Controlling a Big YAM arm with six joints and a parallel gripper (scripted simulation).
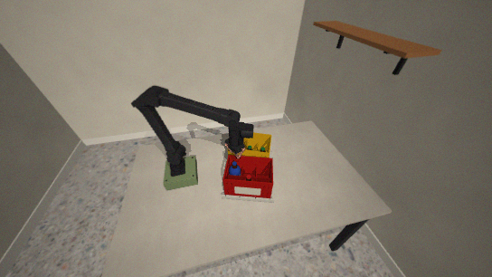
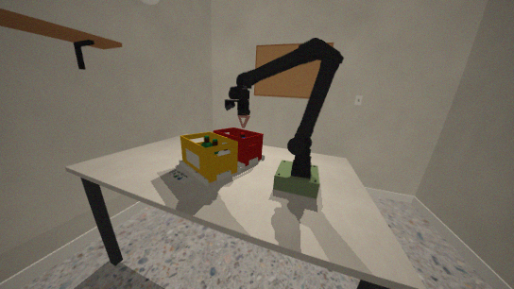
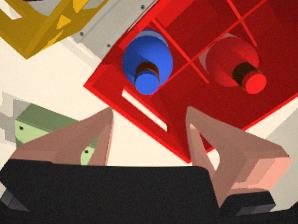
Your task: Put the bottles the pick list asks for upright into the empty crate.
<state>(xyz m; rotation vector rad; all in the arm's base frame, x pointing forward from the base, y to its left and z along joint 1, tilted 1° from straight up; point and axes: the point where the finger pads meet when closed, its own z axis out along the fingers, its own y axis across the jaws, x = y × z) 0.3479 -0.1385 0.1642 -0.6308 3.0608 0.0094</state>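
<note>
My hand is 15 cm above the blue-label bottle and 1 cm past it. The rest, counted from my hand: white-labelled bottle (15 cm to the left, 15 cm below, 4 cm ahead); green-labelled bottle (15 cm below, 12 cm ahead, 11 cm to the left); red-label bottle (15 cm below, 12 cm to the right, 5 cm ahead).
</note>
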